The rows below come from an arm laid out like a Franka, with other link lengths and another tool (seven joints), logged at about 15 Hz.
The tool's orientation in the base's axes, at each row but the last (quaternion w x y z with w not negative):
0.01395, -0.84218, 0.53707, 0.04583
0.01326, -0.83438, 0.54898, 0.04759
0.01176, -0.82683, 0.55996, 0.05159
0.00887, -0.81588, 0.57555, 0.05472
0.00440, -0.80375, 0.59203, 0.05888
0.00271, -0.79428, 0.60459, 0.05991
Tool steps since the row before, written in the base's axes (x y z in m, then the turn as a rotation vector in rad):
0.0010, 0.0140, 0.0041, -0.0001, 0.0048, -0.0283
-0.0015, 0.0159, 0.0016, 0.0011, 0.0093, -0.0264
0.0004, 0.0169, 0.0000, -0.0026, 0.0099, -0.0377
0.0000, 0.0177, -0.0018, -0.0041, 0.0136, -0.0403
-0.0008, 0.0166, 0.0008, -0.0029, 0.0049, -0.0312
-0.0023, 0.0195, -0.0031, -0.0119, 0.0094, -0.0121
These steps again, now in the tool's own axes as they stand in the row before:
-0.0126, -0.0067, -0.0031, -0.0018, -0.0027, 0.0285
-0.0153, -0.0049, -0.0003, -0.0056, -0.0055, 0.0269
-0.0155, -0.0067, 0.0013, -0.0064, -0.0027, 0.0384
-0.0164, -0.0061, 0.0032, -0.0101, -0.0027, 0.0414
-0.0161, -0.0042, 0.0006, -0.0024, -0.0007, 0.0316
-0.0190, -0.0032, 0.0048, -0.0109, 0.0081, 0.0138

